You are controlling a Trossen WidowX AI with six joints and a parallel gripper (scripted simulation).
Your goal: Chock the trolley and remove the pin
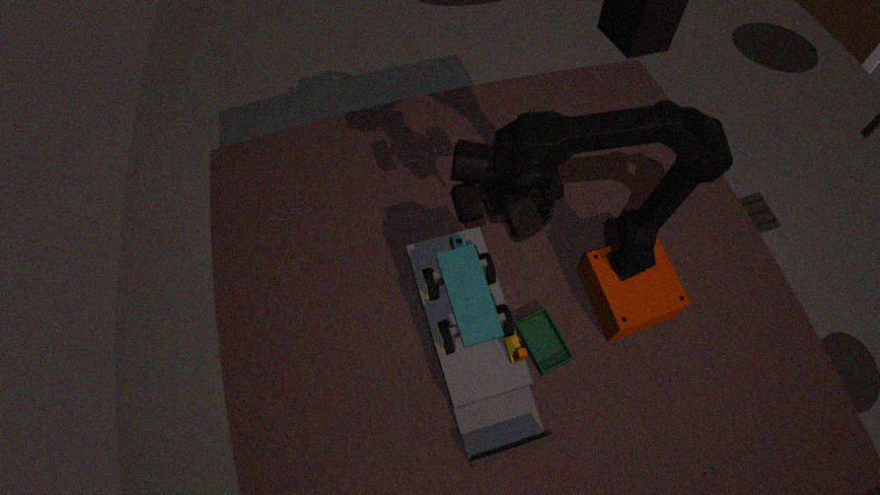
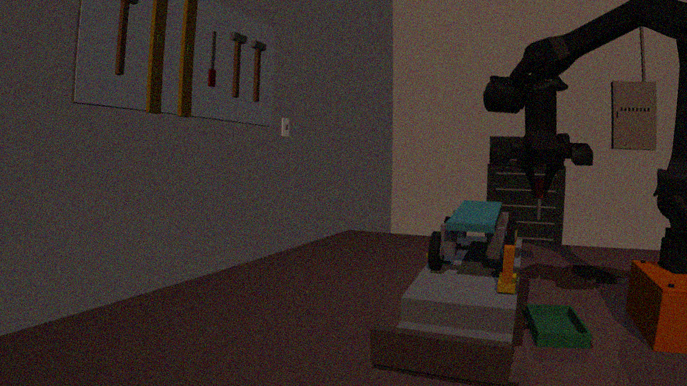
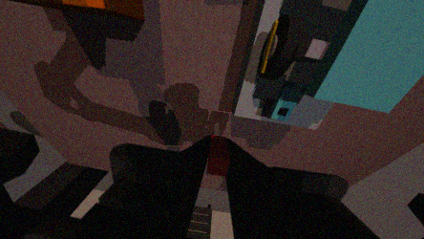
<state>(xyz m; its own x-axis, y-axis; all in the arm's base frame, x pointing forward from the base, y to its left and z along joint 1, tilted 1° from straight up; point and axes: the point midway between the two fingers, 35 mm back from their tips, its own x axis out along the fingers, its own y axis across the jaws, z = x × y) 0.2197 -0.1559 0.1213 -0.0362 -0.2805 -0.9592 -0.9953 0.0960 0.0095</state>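
Now: gripper tip 10 mm past the green tray, 230 mm to the right of it and 180 mm above it. Also, from my gripper tip: red-headed stop pin: right at my gripper tip; grey ramp: 120 mm ahead, 130 mm to the left, 130 mm below; trolley: 120 mm ahead, 130 mm to the left, 60 mm below.
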